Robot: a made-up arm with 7 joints. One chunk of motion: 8 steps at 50 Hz.
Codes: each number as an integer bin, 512 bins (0 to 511) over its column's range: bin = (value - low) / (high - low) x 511, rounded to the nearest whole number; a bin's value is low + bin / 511 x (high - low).
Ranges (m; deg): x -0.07..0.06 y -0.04..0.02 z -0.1..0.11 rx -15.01..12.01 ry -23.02..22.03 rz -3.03..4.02
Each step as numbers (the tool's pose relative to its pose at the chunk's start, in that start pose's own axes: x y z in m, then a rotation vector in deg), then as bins.
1 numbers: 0.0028 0.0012 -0.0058 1.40 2.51 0.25
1 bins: 286 351 229 310 290 238
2 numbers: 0.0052 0.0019 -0.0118 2.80 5.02 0.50
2 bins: 296 357 215 337 318 256
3 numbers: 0.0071 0.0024 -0.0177 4.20 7.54 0.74
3 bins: 303 361 200 363 347 273
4 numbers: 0.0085 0.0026 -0.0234 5.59 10.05 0.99
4 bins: 309 363 186 390 375 291
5 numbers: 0.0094 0.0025 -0.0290 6.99 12.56 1.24
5 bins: 312 362 173 416 404 309
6 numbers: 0.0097 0.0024 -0.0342 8.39 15.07 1.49
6 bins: 313 361 160 443 432 328
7 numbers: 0.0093 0.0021 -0.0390 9.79 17.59 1.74
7 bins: 312 359 148 469 461 346
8 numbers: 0.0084 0.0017 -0.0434 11.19 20.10 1.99
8 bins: 308 355 138 495 489 364
